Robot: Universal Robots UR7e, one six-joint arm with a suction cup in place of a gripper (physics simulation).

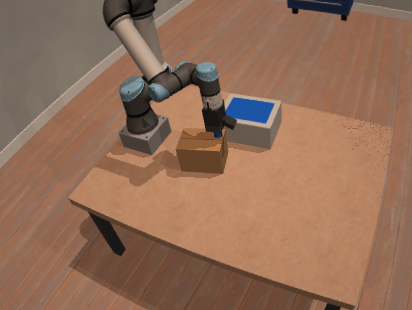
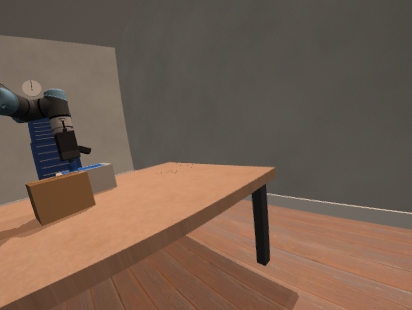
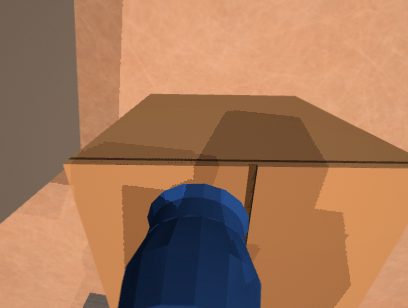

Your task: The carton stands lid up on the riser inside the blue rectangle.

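Seen in the pictures: hand at its tool point: [image 1: 218, 135] [image 2: 74, 170] [image 3: 197, 225]; arm's base at its link origin: [image 1: 142, 124].
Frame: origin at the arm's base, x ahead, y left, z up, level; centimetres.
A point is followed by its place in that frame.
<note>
The brown carton [image 1: 201, 151] @[y -14.9, x 35.5, z 3.2 cm] [image 2: 61, 197] @[y -15.5, x 32.6, z -2.3 cm] [image 3: 297, 205] @[y -9.7, x 40.6, z 4.0 cm] stands on the table [image 1: 266, 216] @[y -31.1, x 65.4, z -9.0 cm] [image 2: 149, 206] @[y -37.1, x 53.0, z -9.0 cm] [image 3: 264, 49] @[y -10.3, x 46.1, z -9.0 cm], lid up, its seam visible on top. My gripper, a blue suction cup [image 1: 217, 135] [image 2: 70, 165] [image 3: 197, 198], is over the lid's right rear part, close beside the seam. It is open and holds nothing; I cannot tell whether it touches the lid. The grey riser [image 1: 253, 133] @[y 4.5, x 51.4, z -1.5 cm] [image 2: 102, 176] @[y 4.4, x 52.9, z -2.0 cm] [image 3: 35, 99] @[y 5.2, x 40.8, z -3.8 cm] stands just right of and behind the carton. The blue rectangle [image 1: 249, 110] @[y 14.3, x 47.4, z 3.0 cm] [image 2: 84, 167] @[y 16.0, x 48.1, z 3.4 cm] on its top is bare.
The arm's grey base block [image 1: 146, 136] @[y -7.7, x 5.9, z -0.1 cm] stands on the table left of the carton. A blue cabinet [image 1: 320, 5] [image 2: 42, 150] stands on the floor beyond the table. The table's front edge is far from the carton.
</note>
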